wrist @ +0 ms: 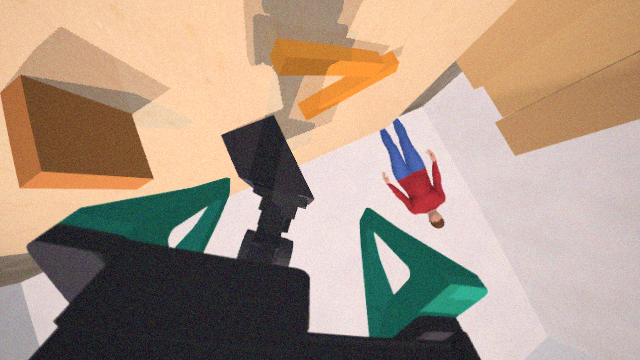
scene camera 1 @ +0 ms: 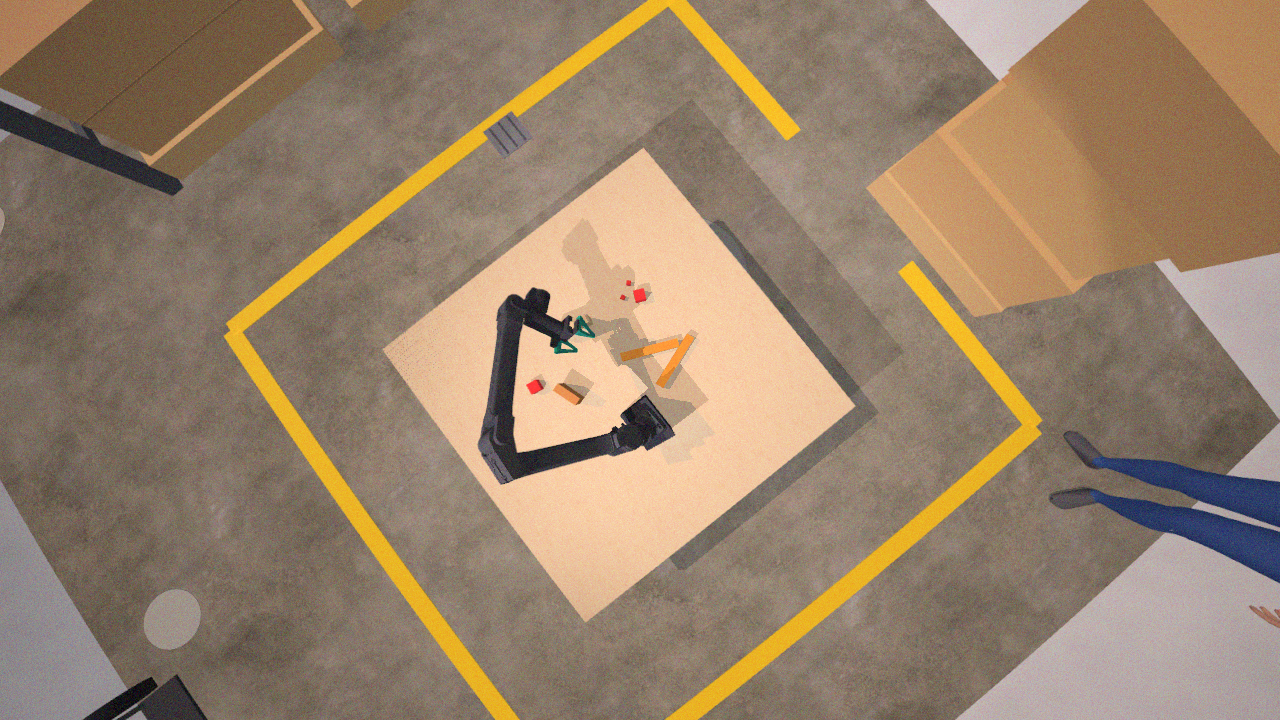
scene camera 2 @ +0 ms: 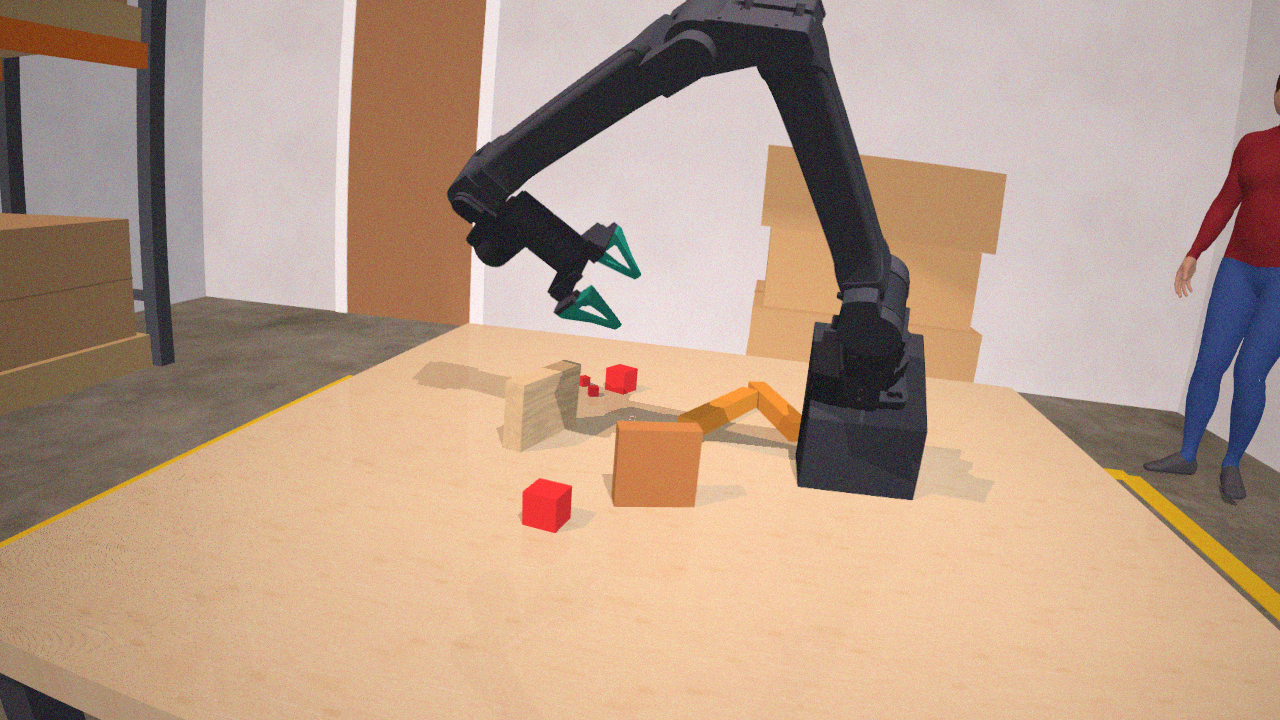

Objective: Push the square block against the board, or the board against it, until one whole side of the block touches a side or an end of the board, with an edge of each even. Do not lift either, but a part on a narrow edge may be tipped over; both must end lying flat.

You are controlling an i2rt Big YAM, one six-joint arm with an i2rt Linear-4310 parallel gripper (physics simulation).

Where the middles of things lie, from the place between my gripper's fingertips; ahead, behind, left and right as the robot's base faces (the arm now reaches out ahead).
Right now my hand is 7 cm past the orange-brown square block [scene camera 2: 656,464], 18 cm to the right of it and 16 cm above it. From my hand the other things lie so: pale wooden board [scene camera 2: 539,404]: 11 cm ahead, 1 cm to the left, 16 cm below.
